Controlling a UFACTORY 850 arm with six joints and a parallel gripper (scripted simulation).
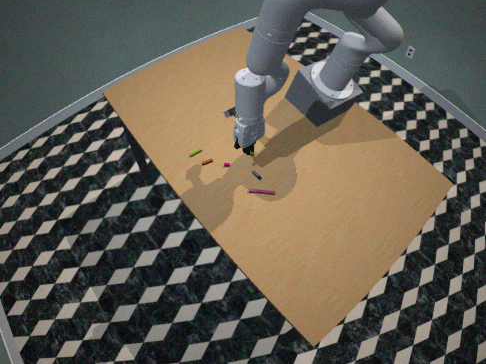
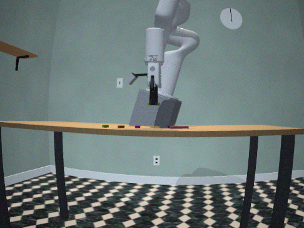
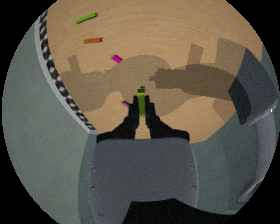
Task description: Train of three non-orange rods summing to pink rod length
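The grey rod lies 40 mm to the left of my hand and 110 mm below it. Round my hand: magenta rod 60 mm ahead, 50 mm to the right, 110 mm below; pink rod 20 mm ahead, 110 mm to the left, 110 mm below; blue rod 10 mm behind, 60 mm to the left, 110 mm below.
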